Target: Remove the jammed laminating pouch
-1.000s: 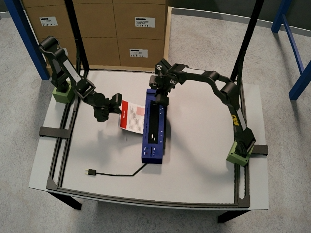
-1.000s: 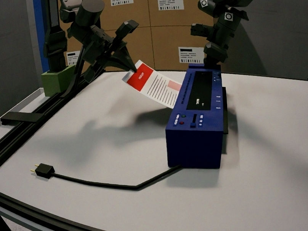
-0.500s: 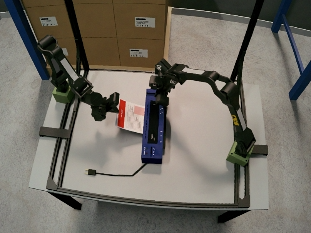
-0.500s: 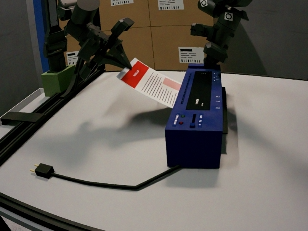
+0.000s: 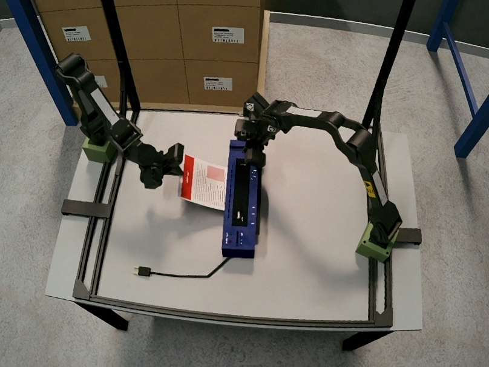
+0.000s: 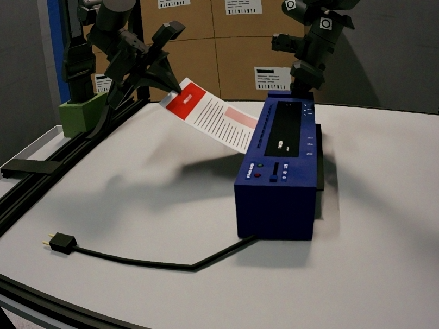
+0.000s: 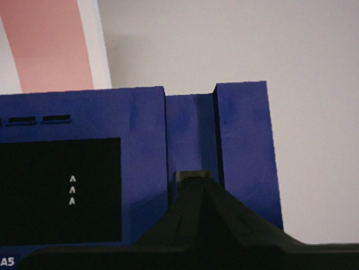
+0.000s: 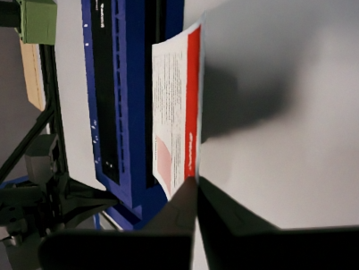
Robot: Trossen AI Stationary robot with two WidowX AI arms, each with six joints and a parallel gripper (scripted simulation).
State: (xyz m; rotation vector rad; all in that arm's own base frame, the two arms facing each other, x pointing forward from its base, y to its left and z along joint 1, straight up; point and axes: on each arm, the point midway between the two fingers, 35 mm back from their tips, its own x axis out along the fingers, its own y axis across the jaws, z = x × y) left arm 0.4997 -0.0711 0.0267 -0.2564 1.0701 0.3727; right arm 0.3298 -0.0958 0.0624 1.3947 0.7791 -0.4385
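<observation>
Right now my left hand is 40 mm above the release key, 20 mm to the left of it and 10 mm short of it. Round my left hand: plug (490 mm ahead, 170 mm to the right, 90 mm below).
</observation>
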